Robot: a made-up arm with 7 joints. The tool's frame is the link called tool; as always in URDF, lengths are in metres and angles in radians.
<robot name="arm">
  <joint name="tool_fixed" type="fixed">
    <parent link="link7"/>
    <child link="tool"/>
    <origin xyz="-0.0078 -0.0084 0.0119" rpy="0 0 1.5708"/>
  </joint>
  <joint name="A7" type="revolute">
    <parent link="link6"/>
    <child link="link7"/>
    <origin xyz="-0.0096 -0.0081 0.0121" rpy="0 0 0"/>
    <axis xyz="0 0 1"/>
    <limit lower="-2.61" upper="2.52"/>
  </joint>
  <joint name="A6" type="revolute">
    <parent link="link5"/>
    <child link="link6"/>
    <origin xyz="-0.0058 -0.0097 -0.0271" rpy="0 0 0"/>
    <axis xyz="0 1 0"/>
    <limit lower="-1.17" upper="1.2"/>
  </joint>
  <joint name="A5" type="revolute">
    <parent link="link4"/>
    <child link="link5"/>
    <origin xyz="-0.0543 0.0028 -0.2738" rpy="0 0 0"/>
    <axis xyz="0 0 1"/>
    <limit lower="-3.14" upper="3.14"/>
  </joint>
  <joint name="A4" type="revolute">
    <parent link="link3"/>
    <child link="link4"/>
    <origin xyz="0.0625 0.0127 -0.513" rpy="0 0 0"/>
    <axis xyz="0 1 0"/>
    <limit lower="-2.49" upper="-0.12"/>
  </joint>
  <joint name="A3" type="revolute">
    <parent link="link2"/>
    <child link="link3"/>
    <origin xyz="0.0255 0.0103 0.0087" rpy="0 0 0"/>
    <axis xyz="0 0 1"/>
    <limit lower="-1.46" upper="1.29"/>
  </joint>
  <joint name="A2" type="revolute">
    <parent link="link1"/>
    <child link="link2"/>
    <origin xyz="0.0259 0.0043 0.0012" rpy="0 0 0"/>
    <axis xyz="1 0 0"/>
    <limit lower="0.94" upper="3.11"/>
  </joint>
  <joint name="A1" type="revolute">
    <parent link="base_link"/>
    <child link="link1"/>
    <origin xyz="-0.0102 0.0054 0.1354" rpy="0 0 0"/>
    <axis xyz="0 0.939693 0.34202"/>
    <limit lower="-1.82" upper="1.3"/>
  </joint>
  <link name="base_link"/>
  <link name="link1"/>
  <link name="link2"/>
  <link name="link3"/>
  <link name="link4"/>
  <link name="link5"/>
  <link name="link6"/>
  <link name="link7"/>
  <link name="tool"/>
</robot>
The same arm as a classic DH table. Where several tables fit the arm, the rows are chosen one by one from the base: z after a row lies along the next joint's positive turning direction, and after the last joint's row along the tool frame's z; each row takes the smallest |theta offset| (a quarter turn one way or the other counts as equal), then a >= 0, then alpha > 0; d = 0 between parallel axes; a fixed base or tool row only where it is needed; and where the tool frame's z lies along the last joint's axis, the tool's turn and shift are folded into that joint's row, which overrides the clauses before.
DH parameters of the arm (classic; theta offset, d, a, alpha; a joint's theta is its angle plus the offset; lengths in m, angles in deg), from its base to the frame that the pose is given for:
base (fixed): 0 0.1334 -0.0102 -70
A1: 90 0.0102 0.0003 90
A2: 70 0.0514 0.0103 -90
A3: -90 -0.5043 0.0625 -90
A4: 0 0.0155 -0.0543 90
A5: 0 -0.3009 -0.0058 -90
A6: 0 -0.0178 -0.0096 90
A7: 47.12 0 -0.0115 0
tool (fixed): 42.88 0.024 0 0
Joint limits (deg, base to tool): -104.28..74.48 53.86..178.19 -83.65..73.91 -142.67..-6.88 -179.91..179.91 -67.04..68.75 -149.54..144.39

